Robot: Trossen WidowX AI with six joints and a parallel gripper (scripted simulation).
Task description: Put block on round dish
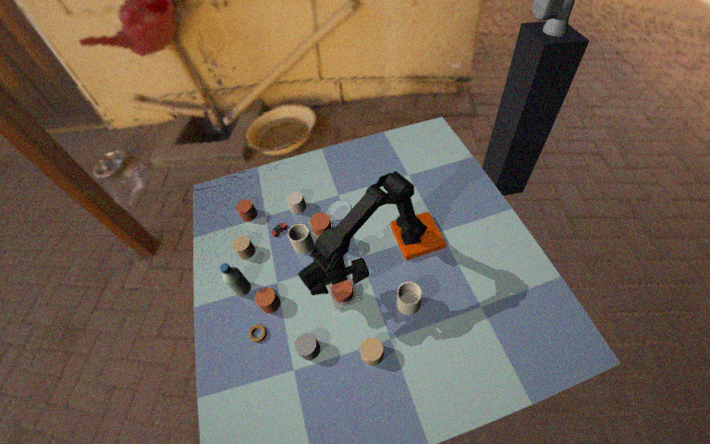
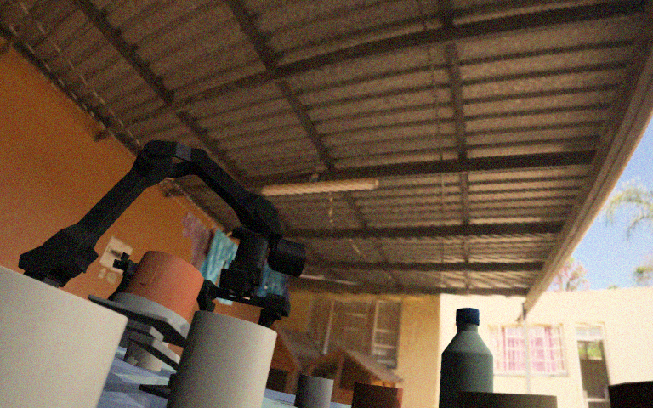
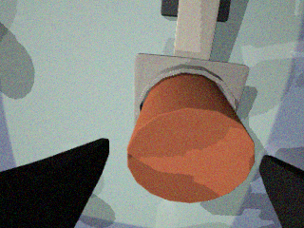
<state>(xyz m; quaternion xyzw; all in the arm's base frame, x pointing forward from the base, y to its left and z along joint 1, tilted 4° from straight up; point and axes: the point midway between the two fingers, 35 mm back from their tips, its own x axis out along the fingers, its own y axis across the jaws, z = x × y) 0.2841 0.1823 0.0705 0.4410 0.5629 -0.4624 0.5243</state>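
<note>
Right now my gripper tip is 50 mm above the pale grey block. The rest, counted from my gripper tip: grey balance 140 mm to the right, 50 mm below, 20 mm ahead; then pale round dish 390 mm to the right, 80 mm below, 20 mm behind; then bottle 370 mm ahead, 100 mm to the right, 30 mm above.
</note>
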